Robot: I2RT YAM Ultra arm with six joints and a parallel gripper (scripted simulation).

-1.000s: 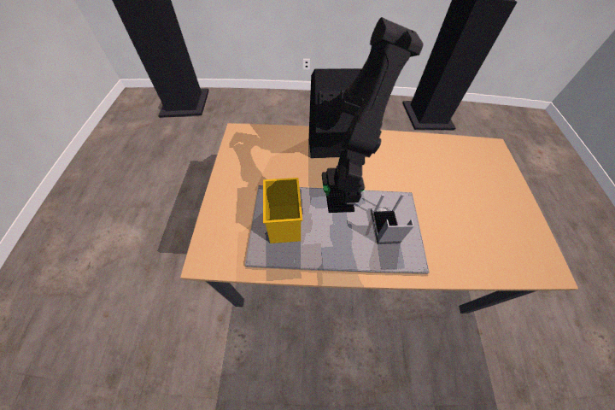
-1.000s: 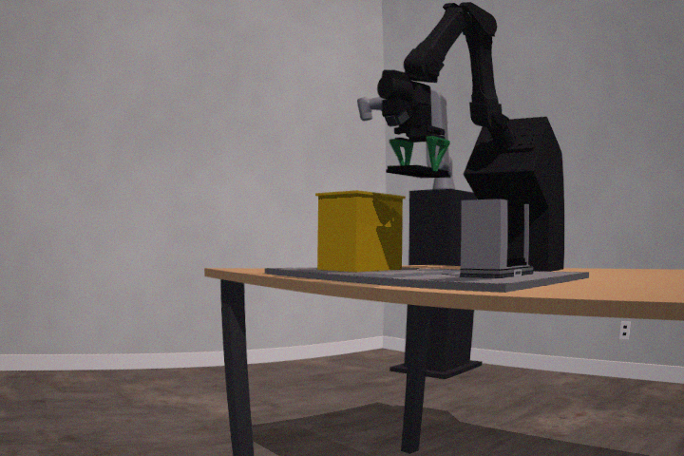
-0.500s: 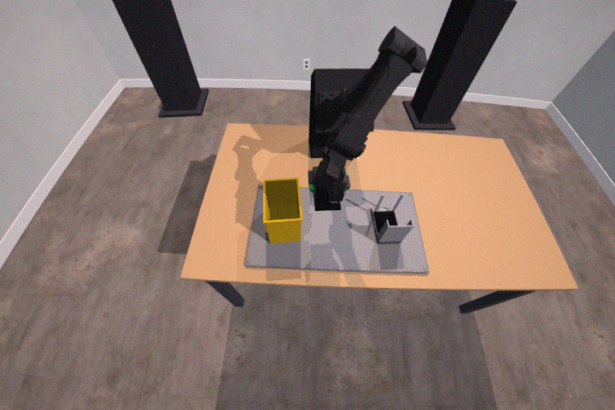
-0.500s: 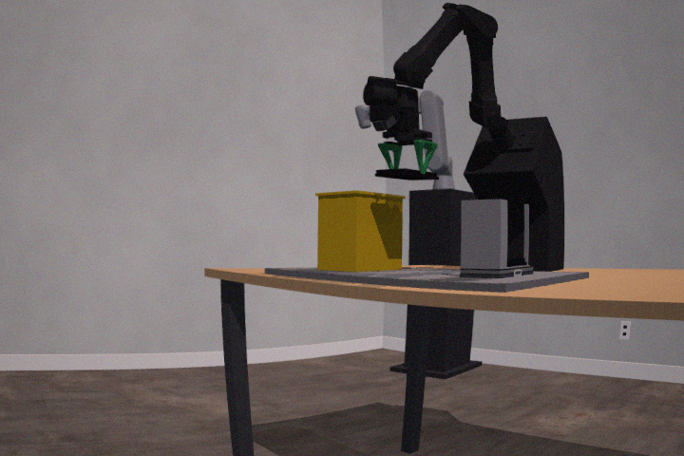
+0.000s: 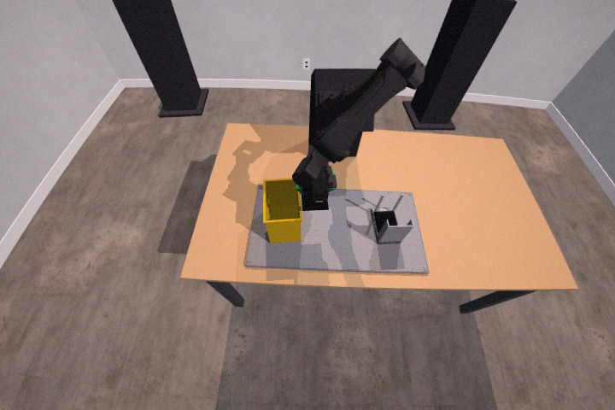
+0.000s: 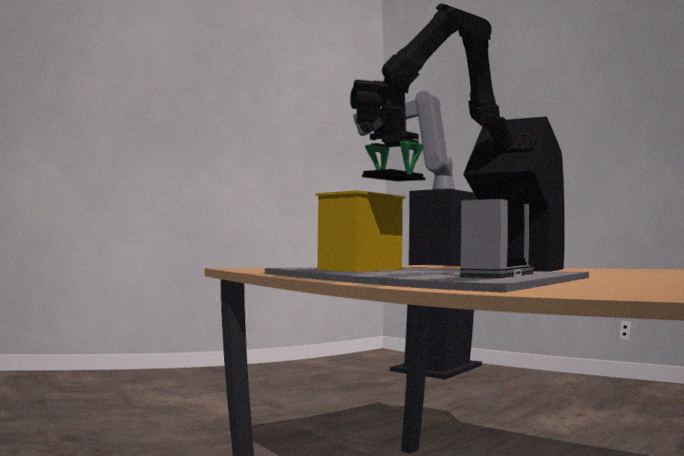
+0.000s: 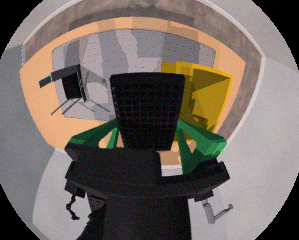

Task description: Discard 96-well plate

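Right now my hand is 10 mm past the yellow plastics bin W1, 110 mm to the left of it and 140 mm above it.
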